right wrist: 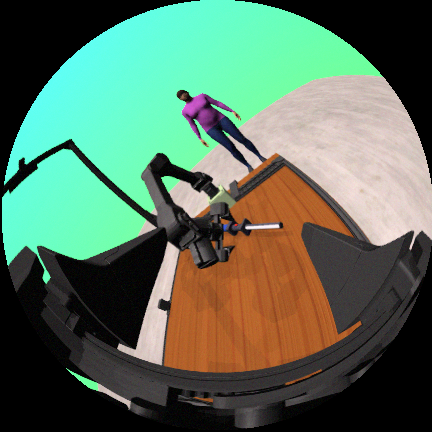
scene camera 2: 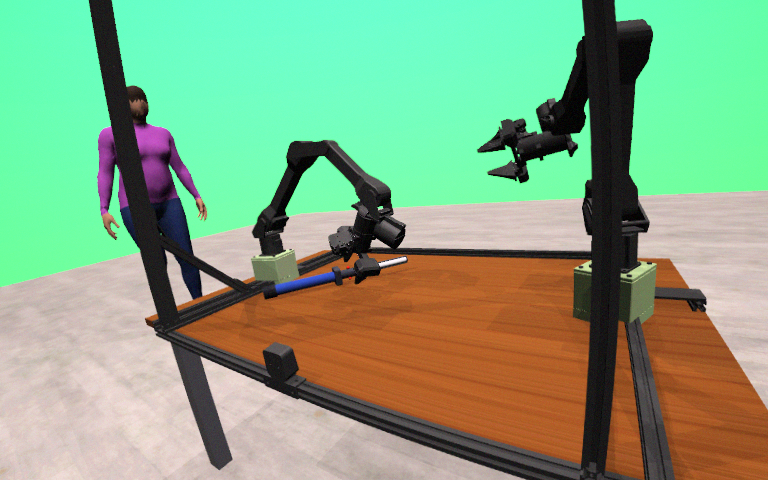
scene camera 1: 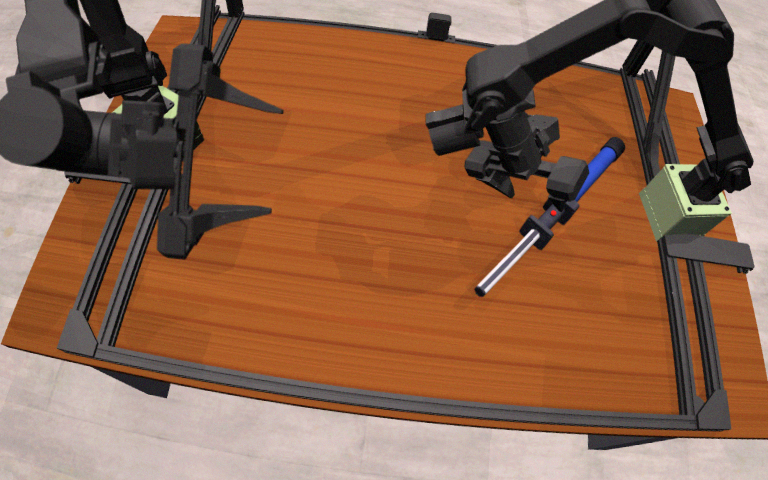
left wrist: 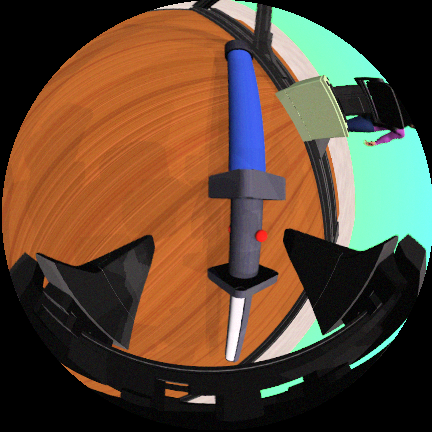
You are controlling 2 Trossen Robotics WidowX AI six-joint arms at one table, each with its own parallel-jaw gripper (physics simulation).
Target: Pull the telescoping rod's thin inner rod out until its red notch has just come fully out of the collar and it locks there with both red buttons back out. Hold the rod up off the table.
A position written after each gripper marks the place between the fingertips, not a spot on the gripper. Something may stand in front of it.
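Note:
Right gripper [scene camera 1: 277, 162] [scene camera 2: 482, 162] [right wrist: 236, 232]: open, holding nothing. The left gripper [scene camera 1: 536, 202] [scene camera 2: 350, 272] [left wrist: 219, 239] [right wrist: 233, 232] is visible, as is a telescoping rod [scene camera 1: 614, 147] [scene camera 2: 271, 291] [left wrist: 246, 184].

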